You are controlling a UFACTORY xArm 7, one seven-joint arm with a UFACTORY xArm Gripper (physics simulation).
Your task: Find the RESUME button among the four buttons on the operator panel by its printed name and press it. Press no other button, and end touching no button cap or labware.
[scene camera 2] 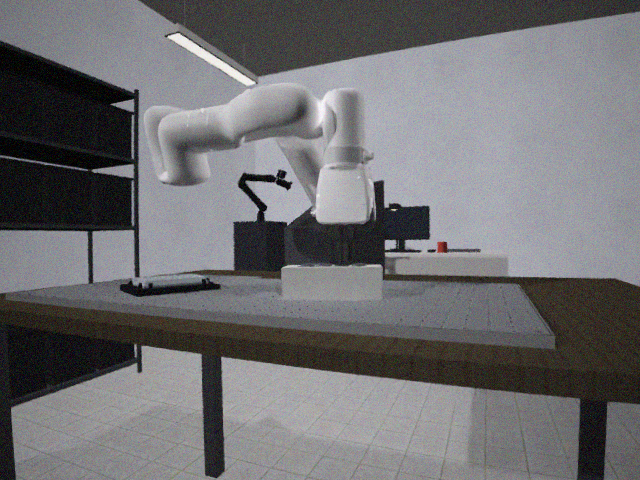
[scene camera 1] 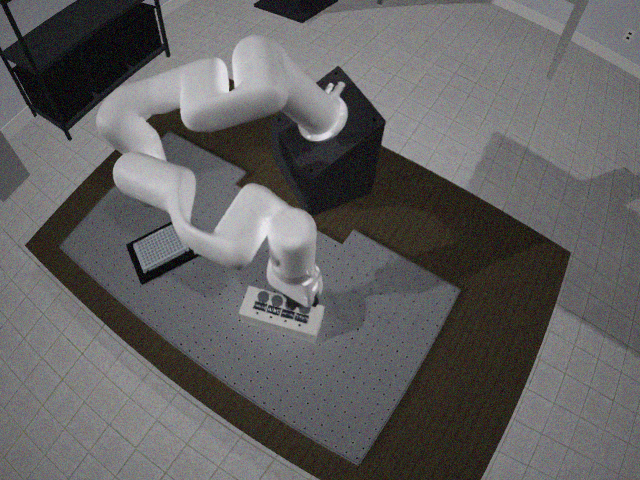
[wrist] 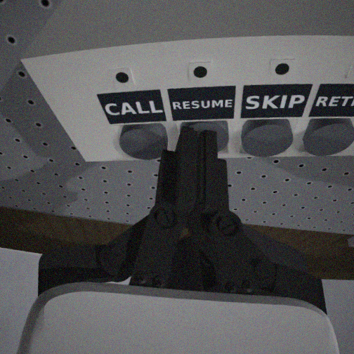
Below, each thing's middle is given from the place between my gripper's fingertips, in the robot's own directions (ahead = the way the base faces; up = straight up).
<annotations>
The call button point(wrist: 143, 141) is 2 cm to the left of my hand. Round my hand: white well plate point(scene camera 1: 164, 245) 35 cm to the right, 7 cm ahead, 3 cm below; white operator panel point(scene camera 2: 316, 282) 3 cm below, 3 cm ahead, 1 cm to the right; skip button point(wrist: 260, 137) 3 cm to the right, 2 cm ahead.
</annotations>
